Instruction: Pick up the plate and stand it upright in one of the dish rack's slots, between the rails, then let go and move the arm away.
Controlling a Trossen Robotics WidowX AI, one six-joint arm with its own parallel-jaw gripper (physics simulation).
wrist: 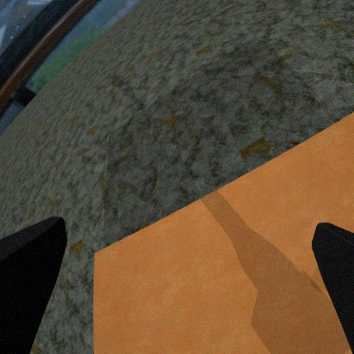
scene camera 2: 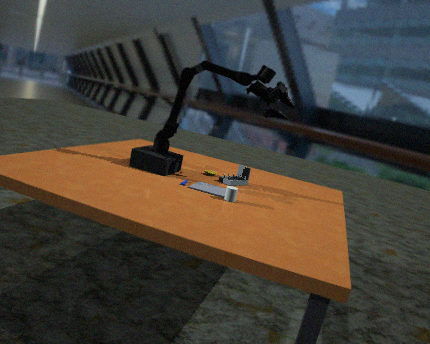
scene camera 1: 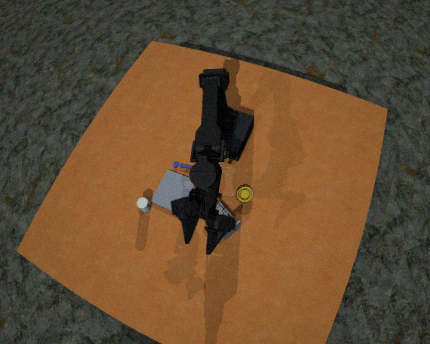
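The yellow round plate lies flat on the table, to the right of the arm in scene camera 1. The grey dish rack stands near it, with small upright rails and a tall panel at one end; the arm hides part of it in scene camera 1. My gripper is open and empty, high above the table and well clear of the plate and rack. The plate and rack do not show in the wrist view.
A flat grey square lies beside the rack, partly under the arm in scene camera 1. A white cylinder stands next to it. A small blue object lies near the square. The table's edge crosses the wrist view.
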